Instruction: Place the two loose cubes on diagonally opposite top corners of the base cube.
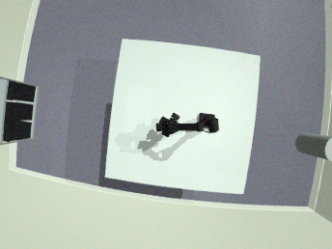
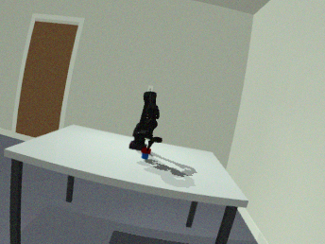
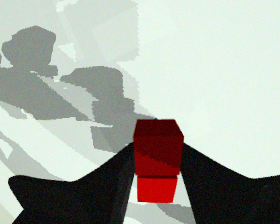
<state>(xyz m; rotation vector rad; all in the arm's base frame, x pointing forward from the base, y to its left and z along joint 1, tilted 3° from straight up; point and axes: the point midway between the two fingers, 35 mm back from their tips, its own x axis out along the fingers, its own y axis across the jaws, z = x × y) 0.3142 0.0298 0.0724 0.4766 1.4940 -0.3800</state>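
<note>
Now: gripper tip 2 cm past the blue cube, 1 cm to the right of it and 4 cm above it.
</note>
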